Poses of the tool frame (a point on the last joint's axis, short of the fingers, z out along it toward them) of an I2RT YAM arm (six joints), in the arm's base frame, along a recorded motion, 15 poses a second.
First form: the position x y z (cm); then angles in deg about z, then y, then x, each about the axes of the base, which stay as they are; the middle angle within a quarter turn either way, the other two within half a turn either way.
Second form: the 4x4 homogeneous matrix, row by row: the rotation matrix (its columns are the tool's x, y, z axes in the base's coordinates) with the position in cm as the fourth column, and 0 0 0 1 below. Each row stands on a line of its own. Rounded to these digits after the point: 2 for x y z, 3 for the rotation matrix.
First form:
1: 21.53, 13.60, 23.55, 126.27, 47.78, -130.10
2: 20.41, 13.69, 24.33, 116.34, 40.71, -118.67
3: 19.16, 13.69, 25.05, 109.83, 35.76, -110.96
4: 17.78, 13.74, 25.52, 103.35, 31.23, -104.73
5: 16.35, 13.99, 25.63, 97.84, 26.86, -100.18
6: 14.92, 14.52, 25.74, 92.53, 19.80, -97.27
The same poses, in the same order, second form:
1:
-0.398, -0.542, 0.741, 21.53
-0.184, 0.838, 0.514, 13.60
-0.899, 0.068, -0.433, 23.55
0, 0, 0, 1

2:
-0.336, -0.679, 0.652, 20.41
-0.176, 0.726, 0.665, 13.69
-0.925, 0.109, -0.364, 24.33
0, 0, 0, 1

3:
-0.275, -0.763, 0.584, 19.16
-0.151, 0.635, 0.758, 13.69
-0.949, 0.120, -0.290, 25.05
0, 0, 0, 1

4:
-0.197, -0.832, 0.518, 17.78
-0.132, 0.547, 0.827, 13.74
-0.971, 0.095, -0.217, 25.52
0, 0, 0, 1

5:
-0.122, -0.884, 0.452, 16.35
-0.114, 0.465, 0.878, 13.99
-0.986, 0.055, -0.158, 25.63
0, 0, 0, 1

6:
-0.042, -0.940, 0.339, 14.92
-0.112, 0.341, 0.933, 14.52
-0.993, 0.001, -0.119, 25.74
0, 0, 0, 1

